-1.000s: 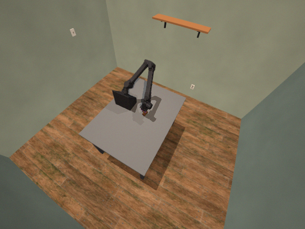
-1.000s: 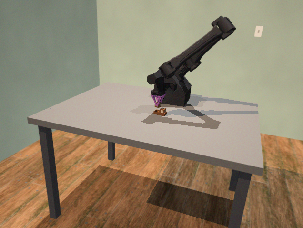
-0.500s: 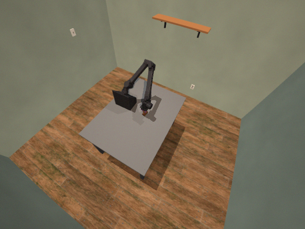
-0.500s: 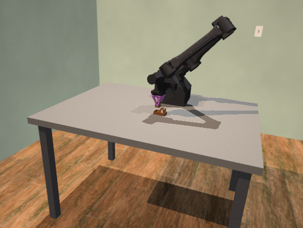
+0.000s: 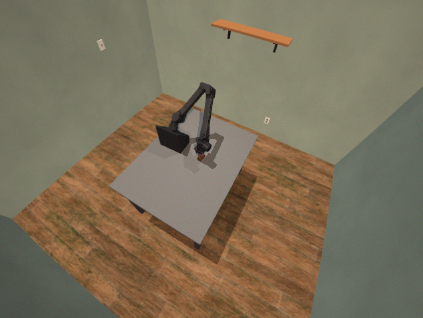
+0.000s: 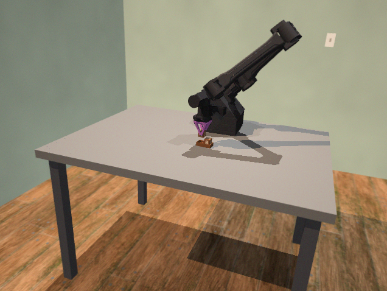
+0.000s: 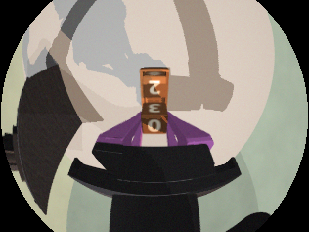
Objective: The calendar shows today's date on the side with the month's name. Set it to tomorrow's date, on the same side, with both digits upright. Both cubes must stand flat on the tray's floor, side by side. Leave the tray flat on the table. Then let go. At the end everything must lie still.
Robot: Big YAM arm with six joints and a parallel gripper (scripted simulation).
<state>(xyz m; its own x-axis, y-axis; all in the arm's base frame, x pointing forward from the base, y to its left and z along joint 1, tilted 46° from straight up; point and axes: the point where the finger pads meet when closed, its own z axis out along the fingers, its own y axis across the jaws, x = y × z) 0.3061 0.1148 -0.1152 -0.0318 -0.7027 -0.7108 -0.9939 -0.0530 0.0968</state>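
The small brown calendar tray is 20 mm to the left of my hand and 50 mm below it.
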